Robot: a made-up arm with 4 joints.
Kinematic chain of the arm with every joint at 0, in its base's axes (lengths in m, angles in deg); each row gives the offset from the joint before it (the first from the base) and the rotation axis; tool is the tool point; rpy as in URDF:
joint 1: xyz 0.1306 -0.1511 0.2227 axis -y
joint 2: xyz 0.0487 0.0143 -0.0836 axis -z
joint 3: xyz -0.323 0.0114 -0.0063 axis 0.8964 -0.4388 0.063
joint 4: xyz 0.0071 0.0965 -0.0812 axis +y
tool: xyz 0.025 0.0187 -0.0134 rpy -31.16 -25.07 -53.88
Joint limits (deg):
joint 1: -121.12..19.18
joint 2: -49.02..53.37
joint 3: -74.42..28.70
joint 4: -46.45..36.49
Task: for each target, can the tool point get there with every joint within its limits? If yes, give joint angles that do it. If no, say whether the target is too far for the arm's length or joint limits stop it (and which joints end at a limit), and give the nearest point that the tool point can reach.
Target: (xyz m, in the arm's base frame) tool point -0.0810 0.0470 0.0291
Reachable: yes | joints -1.53 16.44 -14.61 -26.84
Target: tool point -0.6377 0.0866 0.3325
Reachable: no: too far | nearest point -0.2553 -0.0166 0.2779 | short by 0.400 m
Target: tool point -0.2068 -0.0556 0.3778
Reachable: yes | joints -64.08 13.50 -62.32 -18.82
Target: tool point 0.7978 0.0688 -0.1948
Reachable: no: too far | nearest point 0.1681 0.1763 0.0319 | short by 0.678 m
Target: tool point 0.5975 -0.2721 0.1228
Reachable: no: joint limits stop it (at a limit: joint 1, joint 2, joint 3, joint 4) | nearest point 0.1758 -0.2556 0.4848 | short by 0.556 m
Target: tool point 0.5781 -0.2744 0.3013
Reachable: no: joint limits stop it (at a limit: joint 1, joint 3, joint 4) | nearest point 0.1761 -0.2545 0.4852 | short by 0.443 m
